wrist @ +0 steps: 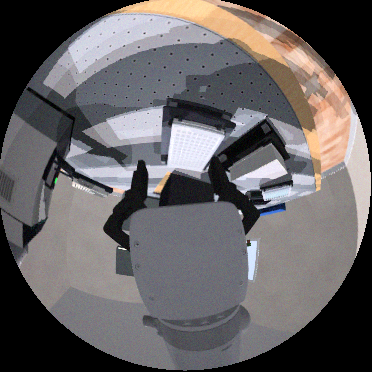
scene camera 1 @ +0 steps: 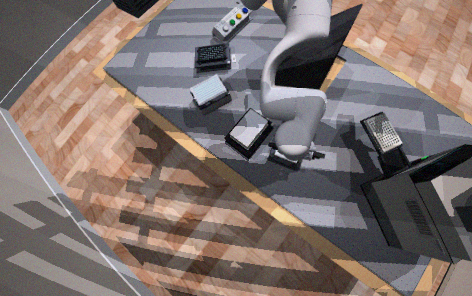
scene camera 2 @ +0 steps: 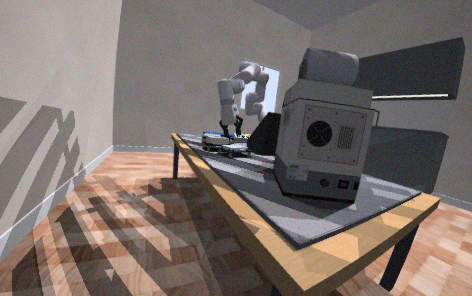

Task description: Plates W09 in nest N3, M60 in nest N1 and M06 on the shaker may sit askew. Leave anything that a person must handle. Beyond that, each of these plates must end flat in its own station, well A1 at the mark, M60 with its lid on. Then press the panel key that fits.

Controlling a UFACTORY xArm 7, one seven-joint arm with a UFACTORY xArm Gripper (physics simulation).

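Note:
My gripper (scene camera 1: 298, 154) (scene camera 2: 233, 136) (wrist: 178, 164) is open and empty, low over a white well plate (wrist: 196, 144). Its fingertips stand apart near the plate's near end. The plate is in a black nest (wrist: 200, 111); whether it is fully seated is not clear. Beside it, a grey-white plate or lidded plate (scene camera 1: 249, 128) (wrist: 259, 165) rests on a black base (scene camera 1: 248, 152) (wrist: 260, 134). A pale blue-topped plate (scene camera 1: 208, 90) (wrist: 277, 193) and a black plate (scene camera 1: 213, 52) sit farther along. The button panel (scene camera 1: 231, 22) has several coloured buttons. Station labels and A1 marks are unreadable.
A large grey instrument (scene camera 1: 410, 215) (scene camera 2: 320, 145) (wrist: 30, 165) stands on the table's other side, with a light perforated plate (scene camera 1: 384, 131) on its extended carrier. A black slanted panel (scene camera 1: 320, 55) (wrist: 185, 190) stands near the arm base. The table's wooden edge (scene camera 1: 232, 177) runs beside the stations.

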